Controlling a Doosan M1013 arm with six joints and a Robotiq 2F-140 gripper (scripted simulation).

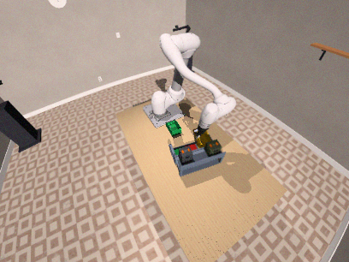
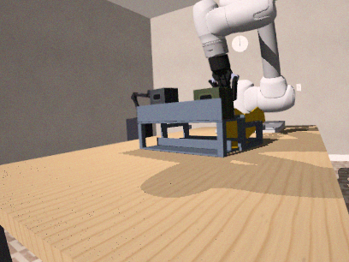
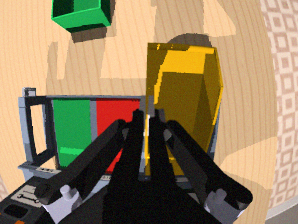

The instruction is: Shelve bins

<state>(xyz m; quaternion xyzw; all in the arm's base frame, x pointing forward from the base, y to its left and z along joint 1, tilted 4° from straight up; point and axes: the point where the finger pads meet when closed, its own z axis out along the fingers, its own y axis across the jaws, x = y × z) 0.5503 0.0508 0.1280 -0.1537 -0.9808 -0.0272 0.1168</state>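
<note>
My gripper is now 5 cm to the right of the yellow bin and 4 cm above it. The rest, counted from my hand: dark box (23 cm to the right, 11 cm ahead, 4 cm above); green bin (29 cm behind, 9 cm below, 6 cm to the right).
</note>
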